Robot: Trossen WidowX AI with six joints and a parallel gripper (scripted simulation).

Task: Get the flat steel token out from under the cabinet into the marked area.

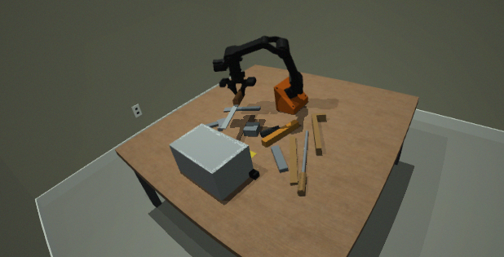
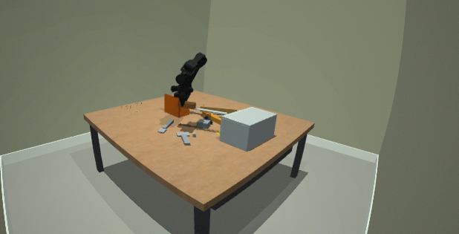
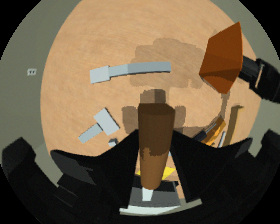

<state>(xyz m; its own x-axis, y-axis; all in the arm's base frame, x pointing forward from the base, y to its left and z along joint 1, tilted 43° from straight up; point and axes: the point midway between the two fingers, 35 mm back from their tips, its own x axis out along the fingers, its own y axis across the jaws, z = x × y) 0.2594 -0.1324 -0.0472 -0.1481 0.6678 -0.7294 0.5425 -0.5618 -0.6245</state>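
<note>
The grey block is 13 cm to the left of my gripper tip, 13 cm below it and 6 cm ahead of it. Also, from my gripper tip: wooden stick: 43 cm to the left, 14 cm below, 9 cm ahead; then orange bar: 27 cm to the left, 13 cm below, 1 cm behind; then grey t-piece: 14 cm below, 14 cm ahead, 9 cm to the right.
</note>
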